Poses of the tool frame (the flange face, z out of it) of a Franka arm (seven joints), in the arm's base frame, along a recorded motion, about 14 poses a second.
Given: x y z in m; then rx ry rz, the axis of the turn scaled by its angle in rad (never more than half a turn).
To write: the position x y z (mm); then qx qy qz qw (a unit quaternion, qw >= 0). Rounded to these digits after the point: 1 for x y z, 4 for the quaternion.
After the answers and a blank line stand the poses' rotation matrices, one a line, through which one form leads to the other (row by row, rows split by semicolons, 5 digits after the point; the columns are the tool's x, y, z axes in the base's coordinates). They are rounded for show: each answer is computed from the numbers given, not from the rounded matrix.
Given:
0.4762 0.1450 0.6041 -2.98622 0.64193 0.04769
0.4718 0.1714 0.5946 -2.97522 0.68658 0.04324
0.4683 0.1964 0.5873 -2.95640 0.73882 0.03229
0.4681 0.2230 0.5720 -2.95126 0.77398 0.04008
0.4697 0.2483 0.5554 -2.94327 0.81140 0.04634
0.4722 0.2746 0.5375 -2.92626 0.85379 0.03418
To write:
476.2 145.0 604.1 -0.9766 0.2099 0.0156 0.0434
471.8 171.4 594.6 -0.9734 0.2246 0.0141 0.0439
468.3 196.4 587.3 -0.9690 0.2422 0.0106 0.0470
468.1 223.0 572.0 -0.9662 0.2534 0.0131 0.0451
469.7 248.3 555.4 -0.9630 0.2655 0.0152 0.0441
472.2 274.6 537.5 -0.9589 0.2798 0.0112 0.0465

0.91136 -0.41142 -0.01225; -0.40871 -0.90809 0.09128; -0.04868 -0.07818 -0.99575
0.89869 -0.43851 -0.00781; -0.43602 -0.89524 0.09186; -0.04727 -0.07915 -0.99574
0.88249 -0.47033 0.00227; -0.46834 -0.87829 0.09628; -0.04329 -0.08603 -0.99535
0.87124 -0.49086 -0.00249; -0.48849 -0.86751 0.09384; -0.04822 -0.08054 -0.99558
0.85858 -0.51264 -0.00580; -0.50997 -0.85516 0.09293; -0.05260 -0.07683 -0.99566
0.84321 -0.53757 0.00457; -0.53548 -0.83913 0.09553; -0.04752 -0.08300 -0.99542

